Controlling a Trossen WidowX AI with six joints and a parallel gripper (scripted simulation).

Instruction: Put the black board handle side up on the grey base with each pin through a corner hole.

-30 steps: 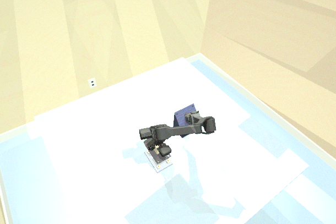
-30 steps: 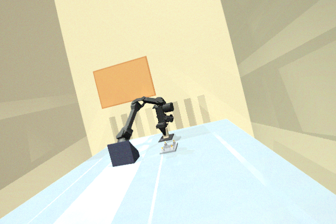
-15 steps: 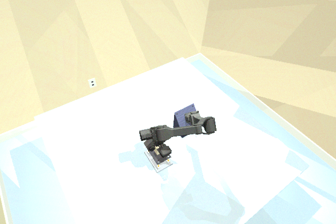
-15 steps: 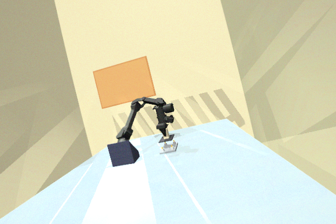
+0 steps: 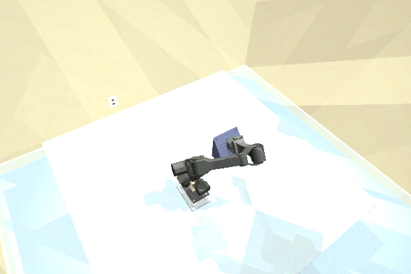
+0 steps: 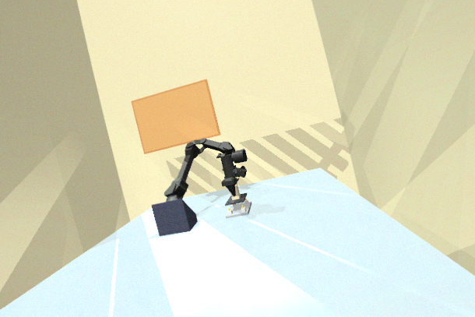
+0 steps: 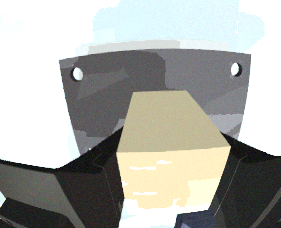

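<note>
The grey base is 80 mm below my gripper tip. The rest, counted from my gripper tip: flat black board: right at my gripper tip.
</note>
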